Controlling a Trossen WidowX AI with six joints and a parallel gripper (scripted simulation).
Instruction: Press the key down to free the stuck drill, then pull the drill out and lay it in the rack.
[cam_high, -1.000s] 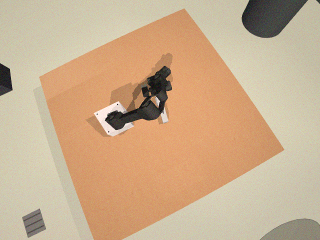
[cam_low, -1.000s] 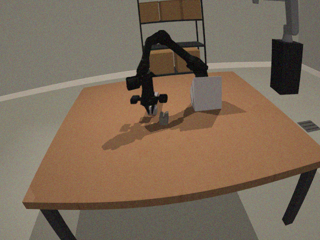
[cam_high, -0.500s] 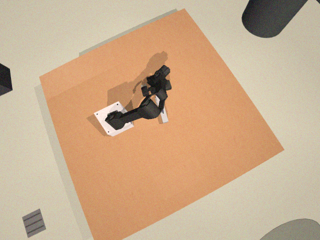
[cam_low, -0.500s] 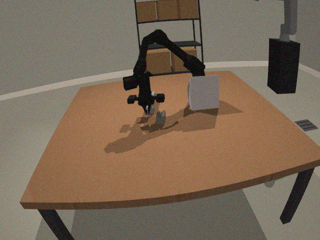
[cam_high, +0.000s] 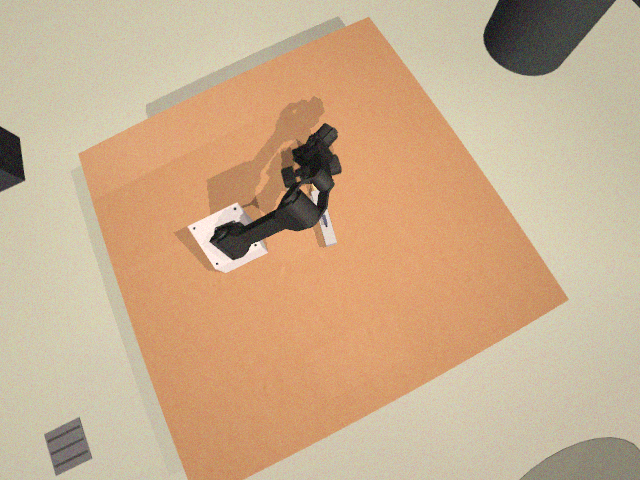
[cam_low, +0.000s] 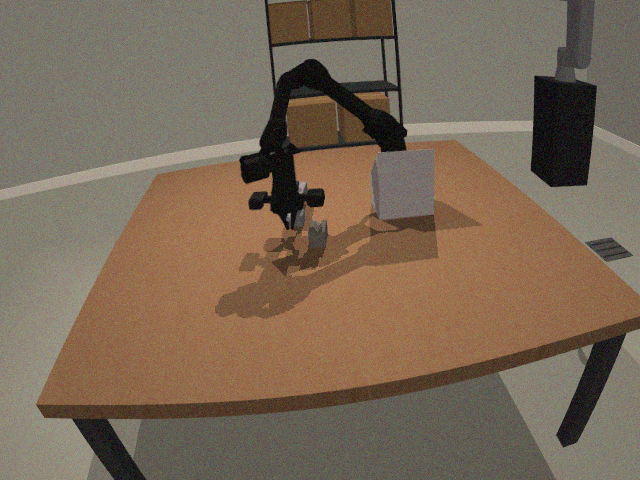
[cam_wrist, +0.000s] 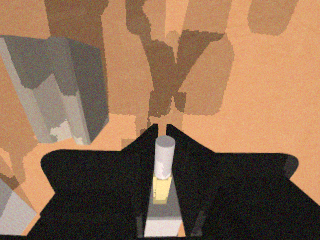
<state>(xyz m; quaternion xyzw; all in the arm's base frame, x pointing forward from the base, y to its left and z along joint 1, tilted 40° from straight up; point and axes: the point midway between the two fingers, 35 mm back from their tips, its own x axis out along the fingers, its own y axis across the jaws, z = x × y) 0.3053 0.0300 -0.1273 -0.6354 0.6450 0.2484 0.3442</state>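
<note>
The drill lies 5 cm to the right of my gripper tip, 3 cm above it and 1 cm behind it. From my gripper tip the other things lie so: light grey fixture block 14 cm to the right, 2 cm behind, 2 cm above; blue key 16 cm to the right, 3 cm above, 2 cm behind; grey v-notched rack 7 cm behind, 4 cm to the left.
</note>
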